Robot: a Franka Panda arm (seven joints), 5 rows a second.
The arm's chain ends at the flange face. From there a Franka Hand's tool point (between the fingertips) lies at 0.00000 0.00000 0.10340 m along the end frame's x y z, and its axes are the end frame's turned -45 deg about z.
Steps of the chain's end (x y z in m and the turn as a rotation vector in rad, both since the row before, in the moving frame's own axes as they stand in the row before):
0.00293, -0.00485, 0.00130, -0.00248, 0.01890, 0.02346
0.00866, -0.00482, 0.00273, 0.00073, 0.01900, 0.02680
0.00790, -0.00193, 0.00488, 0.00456, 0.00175, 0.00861
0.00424, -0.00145, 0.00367, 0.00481, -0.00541, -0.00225
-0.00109, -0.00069, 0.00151, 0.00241, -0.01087, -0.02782
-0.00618, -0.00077, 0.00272, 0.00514, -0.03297, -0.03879
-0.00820, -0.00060, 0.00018, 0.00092, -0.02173, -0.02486
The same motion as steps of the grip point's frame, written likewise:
0.00668, 0.00022, 0.00128, -0.01512, 0.01161, 0.02346
0.01096, 0.00407, 0.00271, -0.01292, 0.01395, 0.02680
0.00741, 0.00402, 0.00488, 0.00199, 0.00446, 0.00861
0.00398, 0.00123, 0.00367, 0.00723, -0.00042, -0.00225
-0.00091, -0.00222, 0.00150, 0.00939, -0.00598, -0.02782
-0.00591, -0.00766, 0.00266, 0.02695, -0.01968, -0.03879
-0.00692, -0.00786, 0.00016, 0.01602, -0.01471, -0.02486

